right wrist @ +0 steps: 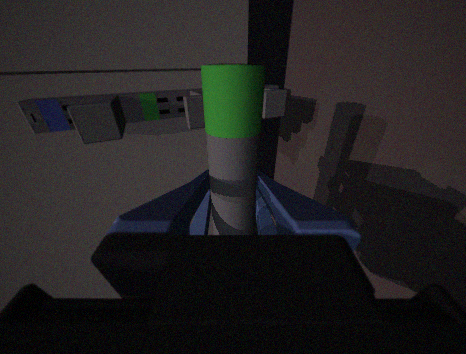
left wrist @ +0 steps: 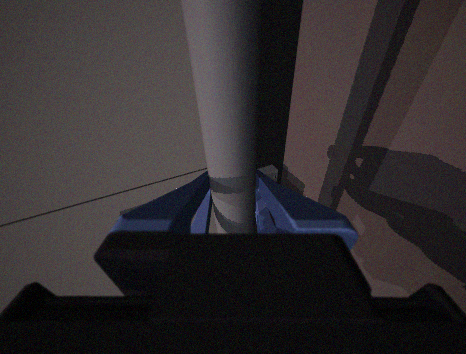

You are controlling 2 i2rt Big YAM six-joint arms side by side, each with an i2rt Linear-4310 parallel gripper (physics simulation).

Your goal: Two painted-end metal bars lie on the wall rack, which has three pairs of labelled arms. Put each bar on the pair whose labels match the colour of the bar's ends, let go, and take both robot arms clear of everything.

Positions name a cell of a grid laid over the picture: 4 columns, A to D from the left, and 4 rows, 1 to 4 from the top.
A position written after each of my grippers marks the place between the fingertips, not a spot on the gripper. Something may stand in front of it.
Note:
In view: my left gripper (left wrist: C2), my right gripper (right wrist: C2), a green-ended bar (left wrist: B1), a pale rack arm (right wrist: A2) and a dark wall (left wrist: A2).
The green-ended bar shows as well in the right wrist view (right wrist: C2). The dark wall shows as well in the right wrist view (right wrist: A3).

